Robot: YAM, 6 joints.
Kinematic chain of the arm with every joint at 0, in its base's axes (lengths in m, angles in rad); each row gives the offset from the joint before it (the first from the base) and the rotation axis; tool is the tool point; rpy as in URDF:
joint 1: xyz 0 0 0.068 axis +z
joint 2: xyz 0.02 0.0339 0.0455 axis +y
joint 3: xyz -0.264 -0.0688 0 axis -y
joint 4: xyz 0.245 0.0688 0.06 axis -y
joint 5: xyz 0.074 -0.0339 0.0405 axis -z
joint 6: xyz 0.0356 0 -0.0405 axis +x
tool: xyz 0 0 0 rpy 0 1.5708 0
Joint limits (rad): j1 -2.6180..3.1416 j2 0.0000..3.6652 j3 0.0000..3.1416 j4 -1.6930..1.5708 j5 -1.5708..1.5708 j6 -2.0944..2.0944
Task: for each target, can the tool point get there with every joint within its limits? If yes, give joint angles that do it. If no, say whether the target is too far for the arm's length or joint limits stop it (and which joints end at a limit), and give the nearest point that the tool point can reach.
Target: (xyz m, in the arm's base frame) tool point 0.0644 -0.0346 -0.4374
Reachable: no: joint limits stop it (at a limit: joint 2) | nearest point 0.0958 -0.0515 -0.3522 | short by 0.092 m
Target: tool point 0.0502 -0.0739 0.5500
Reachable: yes | joints 1.7790 0.4952 1.3992 0.3663 1.2508 -0.6981
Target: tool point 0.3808 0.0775 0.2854
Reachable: yes | joints 0.1326 1.8482 1.6305 -0.8947 -0.8401 1.4259
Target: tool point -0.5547 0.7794 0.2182
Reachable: no: too far | nearest point -0.3722 0.5230 0.1830 | short by 0.317 m
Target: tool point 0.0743 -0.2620 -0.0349
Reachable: yes | joints -1.3621 2.3003 0.7928 -0.0599 -0.5440 0.7590
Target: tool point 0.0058 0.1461 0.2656
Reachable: yes | joints 1.7371 0.6919 0.5973 -0.5091 0.9984 0.2068
